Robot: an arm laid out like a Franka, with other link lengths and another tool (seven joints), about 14 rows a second.
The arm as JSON. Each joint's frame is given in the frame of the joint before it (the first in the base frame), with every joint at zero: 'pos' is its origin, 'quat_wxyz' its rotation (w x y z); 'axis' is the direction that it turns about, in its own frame. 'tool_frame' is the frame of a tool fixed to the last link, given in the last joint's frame.
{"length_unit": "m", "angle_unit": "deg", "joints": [
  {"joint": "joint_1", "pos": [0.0, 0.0, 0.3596], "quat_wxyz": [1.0, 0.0, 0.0, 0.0], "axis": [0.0, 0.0, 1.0]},
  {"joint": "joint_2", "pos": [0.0, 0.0, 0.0], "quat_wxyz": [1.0, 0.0, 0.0, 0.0], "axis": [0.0, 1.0, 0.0]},
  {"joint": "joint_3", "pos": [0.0, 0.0, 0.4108], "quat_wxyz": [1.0, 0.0, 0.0, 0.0], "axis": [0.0, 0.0, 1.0]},
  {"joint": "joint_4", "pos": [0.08, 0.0, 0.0], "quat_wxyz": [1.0, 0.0, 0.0, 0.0], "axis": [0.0, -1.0, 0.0]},
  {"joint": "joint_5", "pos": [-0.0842, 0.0, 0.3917], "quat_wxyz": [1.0, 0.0, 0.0, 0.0], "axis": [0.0, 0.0, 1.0]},
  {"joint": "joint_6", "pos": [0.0, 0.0, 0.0], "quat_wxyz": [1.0, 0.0, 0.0, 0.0], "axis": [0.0, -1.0, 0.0]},
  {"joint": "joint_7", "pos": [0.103, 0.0, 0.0], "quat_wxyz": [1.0, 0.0, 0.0, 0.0], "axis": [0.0, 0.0, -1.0]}
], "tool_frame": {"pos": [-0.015, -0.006, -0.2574], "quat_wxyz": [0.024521, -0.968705, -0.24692, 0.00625]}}
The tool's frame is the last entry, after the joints.
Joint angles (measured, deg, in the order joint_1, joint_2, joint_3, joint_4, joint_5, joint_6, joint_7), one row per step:
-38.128, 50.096, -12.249, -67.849, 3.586, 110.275, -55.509
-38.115, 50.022, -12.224, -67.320, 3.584, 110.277, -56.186
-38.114, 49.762, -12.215, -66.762, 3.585, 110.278, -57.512
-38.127, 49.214, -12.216, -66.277, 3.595, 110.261, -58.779
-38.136, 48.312, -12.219, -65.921, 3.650, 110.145, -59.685
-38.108, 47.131, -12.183, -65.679, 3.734, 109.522, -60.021
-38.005, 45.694, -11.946, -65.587, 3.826, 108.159, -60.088
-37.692, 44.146, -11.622, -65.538, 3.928, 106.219, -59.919
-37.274, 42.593, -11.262, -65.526, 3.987, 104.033, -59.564
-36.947, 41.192, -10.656, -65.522, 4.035, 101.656, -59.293
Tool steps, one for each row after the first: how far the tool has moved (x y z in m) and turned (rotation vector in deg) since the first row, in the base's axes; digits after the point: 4 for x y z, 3 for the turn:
0.0035, -0.0020, 0.0051, -0.304, -0.440, 0.785
0.0073, -0.0047, 0.0132, -0.661, -1.038, 2.193
0.0109, -0.0077, 0.0249, -1.158, -1.785, 3.507
0.0142, -0.0100, 0.0405, -1.758, -2.671, 4.418
0.0161, -0.0095, 0.0584, -2.115, -3.407, 4.746
0.0175, -0.0038, 0.0772, -1.878, -3.873, 4.921
0.0194, 0.0071, 0.0961, -1.208, -4.073, 5.085
0.0210, 0.0204, 0.1144, -0.356, -4.064, 5.209
0.0224, 0.0357, 0.1298, 0.867, -3.882, 5.518

